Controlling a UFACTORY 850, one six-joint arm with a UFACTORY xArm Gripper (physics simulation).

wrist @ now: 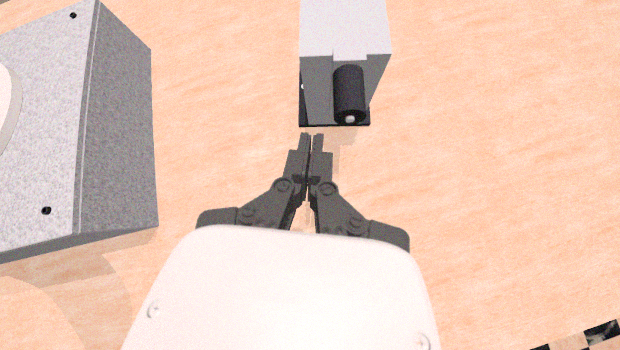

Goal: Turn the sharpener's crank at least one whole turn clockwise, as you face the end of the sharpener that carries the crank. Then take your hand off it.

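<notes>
The sharpener (345, 27) is a light grey box with a darker grey end face, at the top middle of the wrist view, on a thin black base. Its crank shows as a black cylindrical handle (349, 92) with a small pale tip, in front of the end face. The crank's arm is mostly hidden behind the handle. My gripper (312, 148) is shut and empty. Its fingertips show just below the base's edge in the view, a little left of the handle, with a visible gap between them and the handle.
A large speckled grey block (117, 145) with dark holes and a white round part (6, 100) stands at the left. The sharpener stands on a light wooden table top (490, 150). Black-and-beige checkered floor (602, 331) shows at the bottom right corner, past the table's edge.
</notes>
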